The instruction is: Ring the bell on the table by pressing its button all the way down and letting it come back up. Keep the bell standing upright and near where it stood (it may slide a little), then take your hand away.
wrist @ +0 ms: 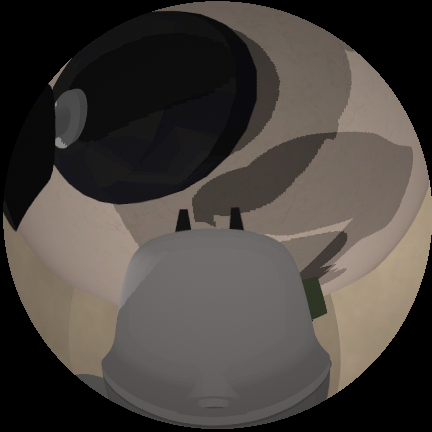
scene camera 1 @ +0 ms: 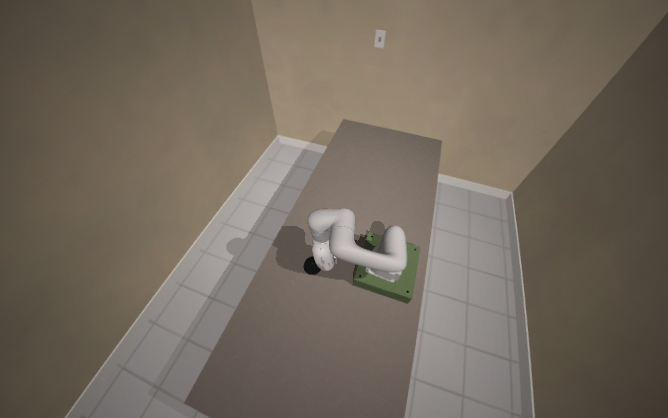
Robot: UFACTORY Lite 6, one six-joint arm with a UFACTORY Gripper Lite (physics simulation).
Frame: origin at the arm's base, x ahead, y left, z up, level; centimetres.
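Seen in the pictures: hand at its tool point: [wrist: 209, 233].
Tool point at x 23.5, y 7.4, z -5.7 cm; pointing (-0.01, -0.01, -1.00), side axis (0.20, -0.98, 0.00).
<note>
Pixels of each thing's middle, then the offset from my tool point to it. "*": a spot on its surface instead. Level surfaces: height alone.
- black bell at the middle of its body: [wrist: 102, 104] [scene camera 1: 312, 263] dy +3.8, dx +6.1, dz +1.6 cm
- table at its surface level: dz -1.8 cm
- grey stem piece at a spot on its surface: [wrist: 75, 117] * dy +3.3, dx +6.0, dz +3.1 cm
- black button at a spot on its surface: [wrist: 30, 155] * dy +2.9, dx +5.9, dz +4.3 cm
The black bell [scene camera 1: 311, 266] [wrist: 165, 115] stands upright on the table [scene camera 1: 310, 340], partly covered by the arm's wrist in the scene view. In the wrist view its wide dome fills the upper left. A grey stem piece [wrist: 75, 117] joins it to the black button [wrist: 30, 155], which is raised above the dome and cut off by the left edge of the view. My gripper [wrist: 209, 212] shows two dark fingertips standing apart with nothing between them. They are beside the bell, on the side towards the arm's base, and not over the button. In the scene view the fingers are hidden.
The white arm [scene camera 1: 367, 256] reaches over the table from its green base plate [scene camera 1: 400, 289], right of the bell. Part of the green base [wrist: 315, 299] shows at the right in the wrist view. The arm's shadows fall around the bell. The table's left edge lies beyond the bell.
</note>
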